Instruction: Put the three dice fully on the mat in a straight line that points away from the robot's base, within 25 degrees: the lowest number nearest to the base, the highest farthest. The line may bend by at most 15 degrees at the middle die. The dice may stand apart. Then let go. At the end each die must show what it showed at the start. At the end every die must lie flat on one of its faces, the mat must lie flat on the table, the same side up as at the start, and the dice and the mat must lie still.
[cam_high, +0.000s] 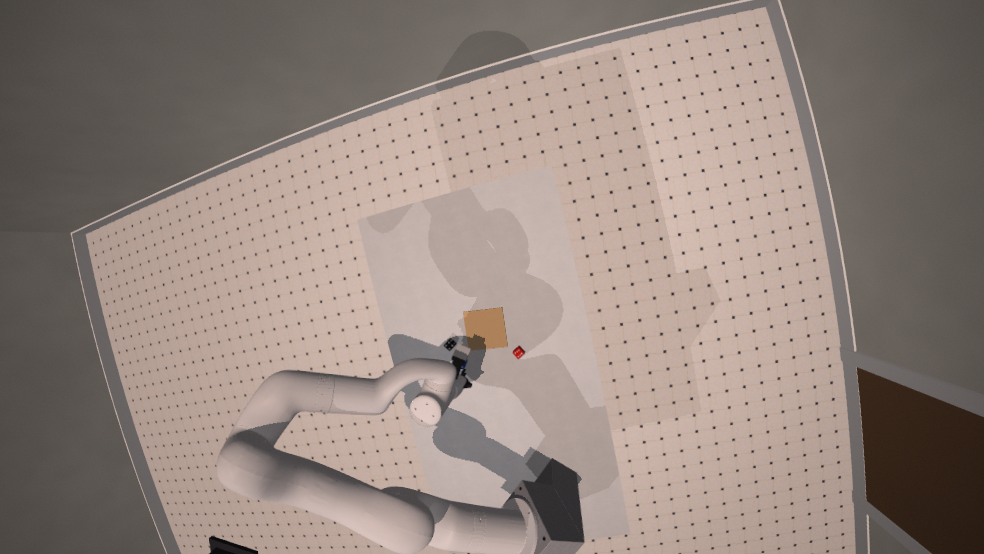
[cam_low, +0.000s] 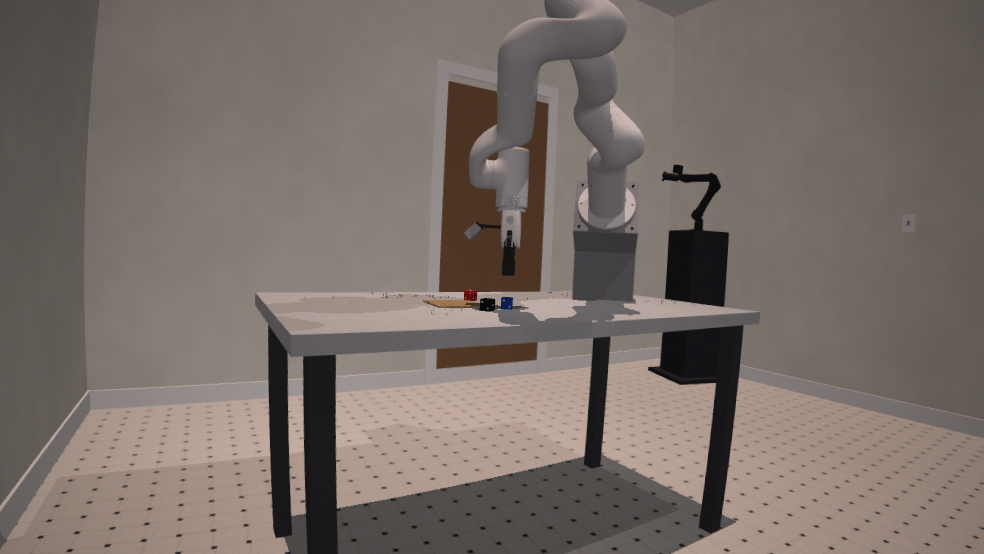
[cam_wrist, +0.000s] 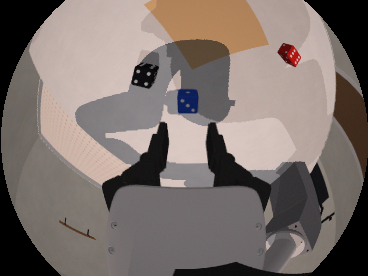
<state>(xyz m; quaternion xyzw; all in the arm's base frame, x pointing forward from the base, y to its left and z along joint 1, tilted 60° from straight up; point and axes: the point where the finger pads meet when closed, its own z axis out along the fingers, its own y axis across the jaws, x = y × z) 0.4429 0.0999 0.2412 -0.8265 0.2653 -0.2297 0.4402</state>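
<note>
My hand is 90 mm above the blue die. Round my hand: black die: 90 mm below, 60 mm ahead, 40 mm to the left; then tan mat: 130 mm ahead, 110 mm below, 70 mm to the right; then red die: 200 mm to the right, 90 mm below, 60 mm ahead.
</note>
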